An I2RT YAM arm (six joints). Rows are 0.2 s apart.
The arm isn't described. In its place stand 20 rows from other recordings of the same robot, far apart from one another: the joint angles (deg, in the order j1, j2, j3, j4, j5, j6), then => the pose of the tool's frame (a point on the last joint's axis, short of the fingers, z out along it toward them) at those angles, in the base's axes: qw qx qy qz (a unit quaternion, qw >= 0); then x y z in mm.
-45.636 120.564 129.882 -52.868 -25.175 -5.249 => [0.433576 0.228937 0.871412 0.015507 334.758 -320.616 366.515]
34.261 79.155 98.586 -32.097 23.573 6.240 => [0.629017 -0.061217 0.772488 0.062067 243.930 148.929 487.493]
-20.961 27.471 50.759 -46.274 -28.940 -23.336 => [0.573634 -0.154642 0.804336 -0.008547 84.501 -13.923 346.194]
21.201 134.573 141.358 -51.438 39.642 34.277 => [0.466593 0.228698 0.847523 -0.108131 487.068 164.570 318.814]
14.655 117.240 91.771 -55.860 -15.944 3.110 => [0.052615 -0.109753 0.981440 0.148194 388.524 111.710 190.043]
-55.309 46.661 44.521 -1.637 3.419 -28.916 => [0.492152 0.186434 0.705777 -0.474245 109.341 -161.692 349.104]
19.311 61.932 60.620 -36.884 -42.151 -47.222 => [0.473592 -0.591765 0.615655 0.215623 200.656 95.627 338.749]
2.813 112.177 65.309 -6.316 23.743 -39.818 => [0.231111 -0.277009 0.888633 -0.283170 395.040 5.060 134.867]
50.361 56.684 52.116 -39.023 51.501 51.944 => [0.533590 0.182600 0.825389 0.025926 144.989 131.347 308.108]
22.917 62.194 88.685 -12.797 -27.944 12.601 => [0.681240 -0.242992 0.579989 0.374806 170.176 90.057 534.965]
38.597 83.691 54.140 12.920 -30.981 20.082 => [0.396917 -0.281800 0.737073 0.468795 249.496 222.596 277.350]
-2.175 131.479 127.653 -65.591 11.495 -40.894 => [0.129182 -0.307642 0.929543 -0.156904 480.980 -25.367 252.873]
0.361 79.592 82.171 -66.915 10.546 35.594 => [0.238012 0.313291 0.919190 -0.016974 261.600 -4.867 345.875]
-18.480 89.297 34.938 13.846 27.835 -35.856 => [0.261705 -0.033640 0.886621 -0.379845 268.332 -107.205 144.815]
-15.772 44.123 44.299 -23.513 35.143 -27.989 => [0.392107 0.080185 0.809651 -0.429287 158.007 -65.922 317.205]
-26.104 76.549 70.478 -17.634 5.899 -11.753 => [0.502567 0.132359 0.826094 -0.217892 275.638 -139.132 360.026]
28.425 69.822 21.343 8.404 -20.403 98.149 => [0.043282 0.448682 0.774845 0.443200 186.184 114.887 148.517]
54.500 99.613 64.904 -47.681 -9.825 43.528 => [0.021136 0.100698 -0.989034 -0.105951 177.452 259.241 175.496]
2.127 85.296 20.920 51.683 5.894 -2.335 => [0.623709 0.001728 0.780564 -0.041282 265.092 6.188 157.615]
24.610 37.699 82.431 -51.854 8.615 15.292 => [0.639558 -0.011175 0.749111 0.172260 48.852 16.511 476.455]
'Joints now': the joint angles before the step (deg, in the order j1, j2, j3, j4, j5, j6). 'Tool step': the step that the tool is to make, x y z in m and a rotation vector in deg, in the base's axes. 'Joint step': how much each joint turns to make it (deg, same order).
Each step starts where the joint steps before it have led.
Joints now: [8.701, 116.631, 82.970, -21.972, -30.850, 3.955]
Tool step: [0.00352, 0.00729, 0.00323, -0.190, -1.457, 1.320]
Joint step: [0.877, 0.528, 1.314, 0.263, 0.090, -0.702]
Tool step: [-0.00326, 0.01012, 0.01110, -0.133, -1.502, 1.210]
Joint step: [1.406, -1.316, 0.356, -0.263, 0.438, -0.089]
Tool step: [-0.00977, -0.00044, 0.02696, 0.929, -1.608, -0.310]
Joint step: [0.178, -4.127, -0.171, -1.755, -0.175, 0.876]
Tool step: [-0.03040, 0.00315, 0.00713, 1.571, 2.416, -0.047]
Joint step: [1.225, -6.240, -6.577, -0.354, -0.790, 2.636]
